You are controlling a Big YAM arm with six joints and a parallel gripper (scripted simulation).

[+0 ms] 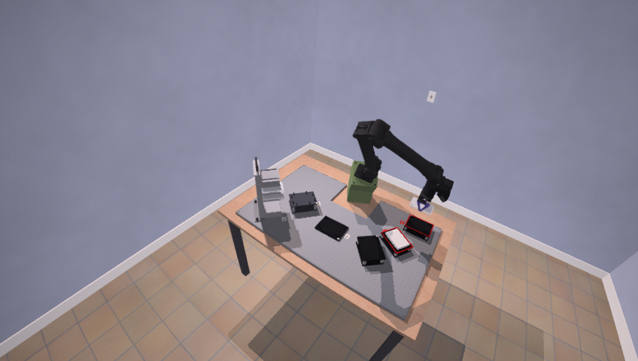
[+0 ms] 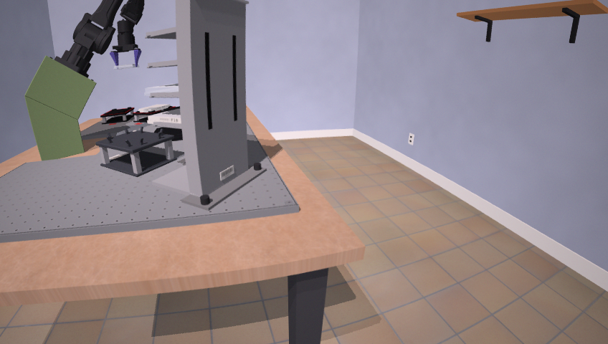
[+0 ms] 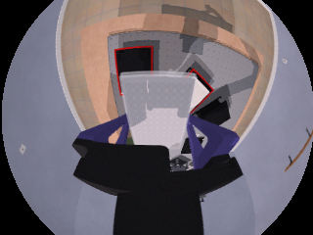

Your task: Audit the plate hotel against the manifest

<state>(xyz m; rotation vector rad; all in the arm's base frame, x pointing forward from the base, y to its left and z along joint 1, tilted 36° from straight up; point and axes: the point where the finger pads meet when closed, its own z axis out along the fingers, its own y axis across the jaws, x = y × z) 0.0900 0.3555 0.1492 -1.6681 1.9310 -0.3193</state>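
My hand is 70 mm past the red-rimmed nest, 40 mm to the right of it and 210 mm above it. Round my hand: grey plate hotel H1 (300 mm ahead, 880 mm to the right, 80 mm below); H1 deck label (280 mm ahead, 710 mm to the right, 240 mm below); N6 deck label (210 mm ahead, 330 mm to the right, 240 mm below).
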